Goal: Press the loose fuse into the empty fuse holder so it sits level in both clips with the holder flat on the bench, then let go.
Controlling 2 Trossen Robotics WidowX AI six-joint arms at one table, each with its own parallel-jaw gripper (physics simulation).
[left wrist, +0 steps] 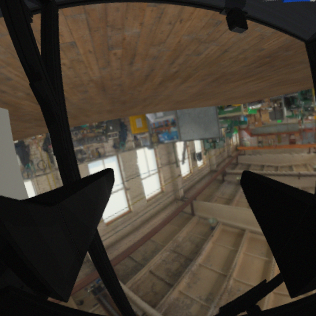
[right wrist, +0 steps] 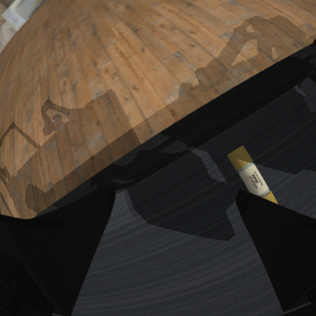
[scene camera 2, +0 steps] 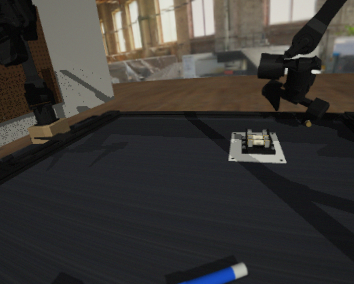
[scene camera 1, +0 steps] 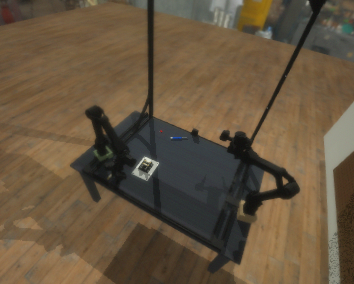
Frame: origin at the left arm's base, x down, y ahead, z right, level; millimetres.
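Seen in the pictures: left gripper, fingertip midpoint: point(left wrist: 178, 175) point(scene camera 1: 234, 132); right gripper, fingertip midpoint: point(right wrist: 177, 194) point(scene camera 2: 289, 116) point(scene camera 1: 114, 180); left arm's base, origin of the base link: point(scene camera 2: 47, 122) point(scene camera 1: 248, 209); right arm's base, origin of the base link: point(scene camera 1: 102, 151).
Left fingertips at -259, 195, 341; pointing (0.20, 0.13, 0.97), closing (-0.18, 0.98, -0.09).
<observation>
Pixels of each thing's top centre, then the offset from my left fingertips to it, as dx, dy, dz. "spot": a spot on its surface instead.
- loose fuse, middle of its top: point(right wrist: 256, 179) point(scene camera 2: 307, 119) +308, +700, -372
- blue pen-like tool, middle of its top: point(scene camera 1: 179, 137) +308, +369, +143
- small red object, middle of its top: point(scene camera 1: 160, 131) +314, +536, +164
- small black block, surface spot: point(left wrist: 237, 21) point(scene camera 1: 196, 132) spot: +282, +250, +222
The loose fuse point(right wrist: 255, 177) point(scene camera 2: 308, 123), with gold caps and a white printed middle, lies near the table edge. In the right wrist view it is partly behind the right-hand finger's tip. The black fuse holder point(scene camera 1: 146, 165) point(scene camera 2: 258, 141) sits on a white plate point(scene camera 1: 136, 175) point(scene camera 2: 237, 155); pale and metallic parts show between its uprights, but whether its clips are empty is too small to tell. My right gripper point(right wrist: 177, 194) point(scene camera 2: 296, 107) is open and empty, low beside the fuse. My left gripper point(left wrist: 178, 175) is open and empty, raised far from both.
A blue pen-like tool point(scene camera 1: 177, 138) point(scene camera 2: 215, 276) lies on the dark table, with a small red object point(scene camera 1: 161, 131) near it. A small black block point(scene camera 1: 195, 132) point(left wrist: 237, 21) is at the table's far edge. Tall black frame posts point(scene camera 1: 150, 60) rise by the table.
</observation>
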